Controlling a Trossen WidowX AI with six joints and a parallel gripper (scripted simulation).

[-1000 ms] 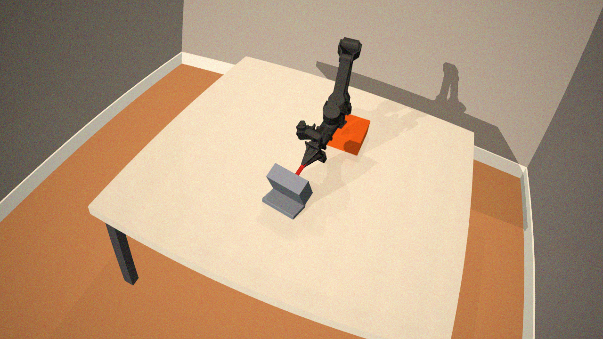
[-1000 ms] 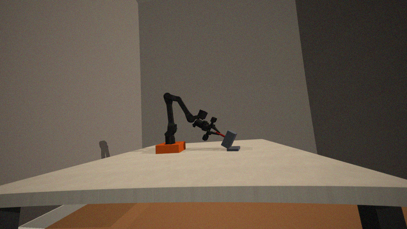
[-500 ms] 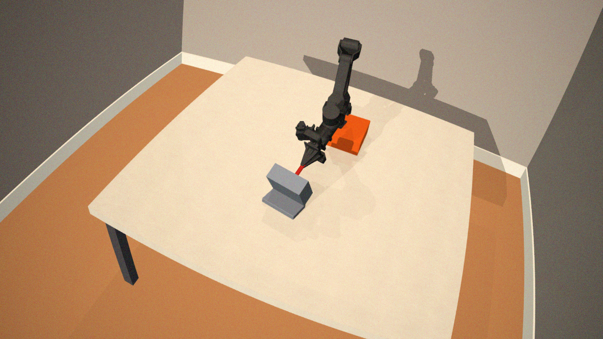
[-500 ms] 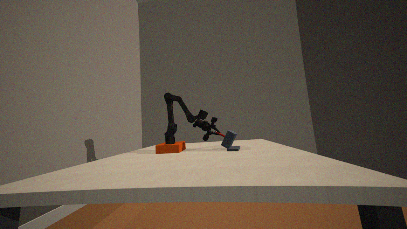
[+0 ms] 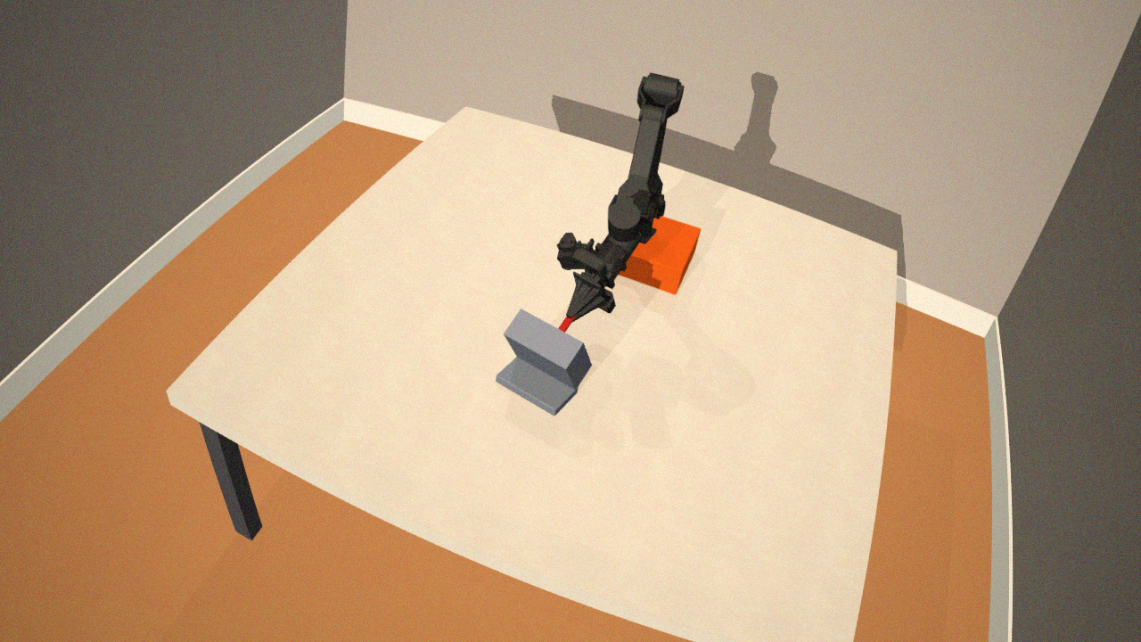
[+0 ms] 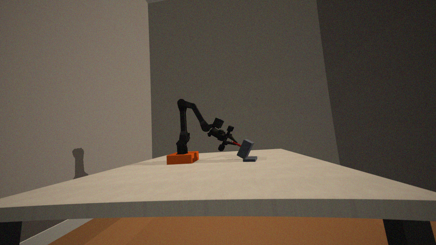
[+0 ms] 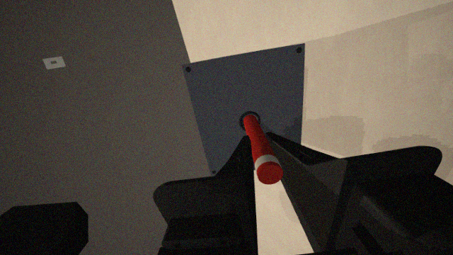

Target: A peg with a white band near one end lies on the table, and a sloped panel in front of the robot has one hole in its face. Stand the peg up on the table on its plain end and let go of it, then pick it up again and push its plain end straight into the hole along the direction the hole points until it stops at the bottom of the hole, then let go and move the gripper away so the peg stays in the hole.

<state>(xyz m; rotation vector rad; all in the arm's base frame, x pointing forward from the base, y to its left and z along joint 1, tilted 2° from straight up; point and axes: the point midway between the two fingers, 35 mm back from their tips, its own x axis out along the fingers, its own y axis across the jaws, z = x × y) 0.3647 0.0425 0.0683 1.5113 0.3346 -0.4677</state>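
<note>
My gripper tip is now 60 mm short of the grey sloped panel and 30 mm above it. Round my gripper tip: red peg 10 mm behind, 10 mm above; flat foot 80 mm ahead, 10 mm to the right, 100 mm below.
</note>
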